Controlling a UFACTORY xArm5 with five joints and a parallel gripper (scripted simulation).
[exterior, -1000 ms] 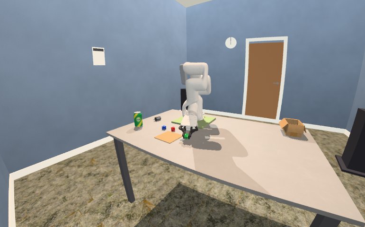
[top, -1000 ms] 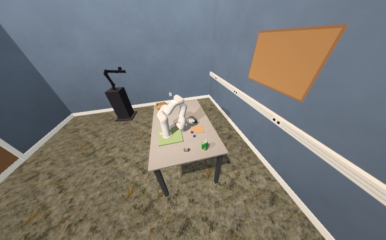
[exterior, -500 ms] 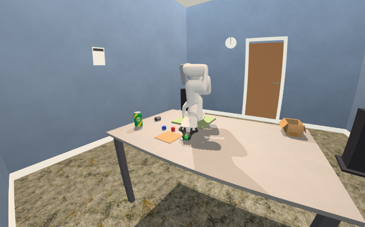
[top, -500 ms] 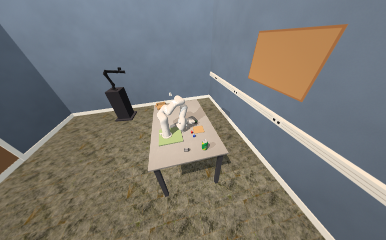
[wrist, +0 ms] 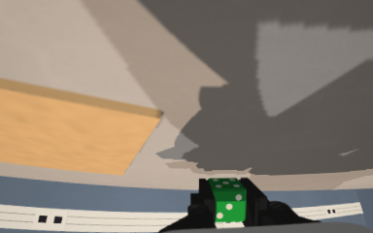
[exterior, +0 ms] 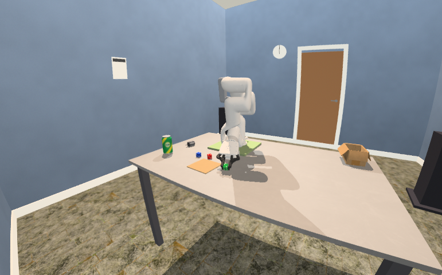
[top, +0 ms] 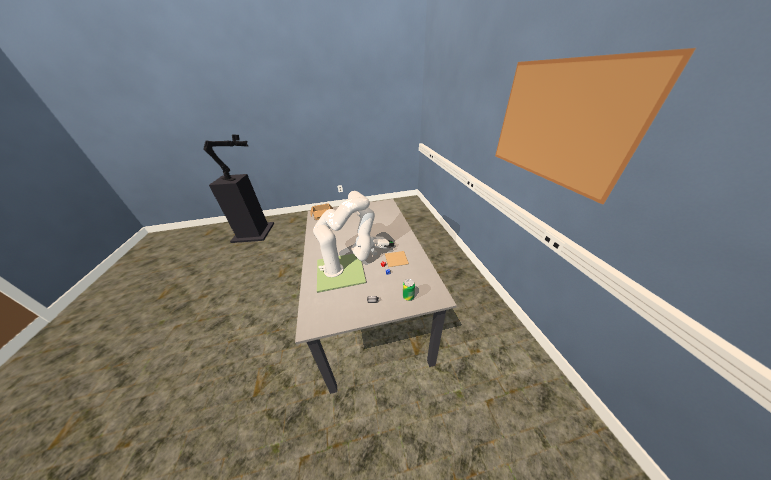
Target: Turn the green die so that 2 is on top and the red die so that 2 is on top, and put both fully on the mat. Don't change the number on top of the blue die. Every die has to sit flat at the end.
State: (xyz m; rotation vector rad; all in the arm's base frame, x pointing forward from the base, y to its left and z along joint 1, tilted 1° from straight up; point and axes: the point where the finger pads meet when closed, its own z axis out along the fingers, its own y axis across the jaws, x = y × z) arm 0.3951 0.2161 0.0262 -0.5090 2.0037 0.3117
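My gripper is now 10 mm short of the green die and 10 mm above it. Round my hand: blue die 270 mm to the right, 40 mm behind, 20 mm below; then red die 190 mm to the right, 70 mm behind, 20 mm below; then mat 140 mm to the right, 30 mm below, 30 mm ahead.
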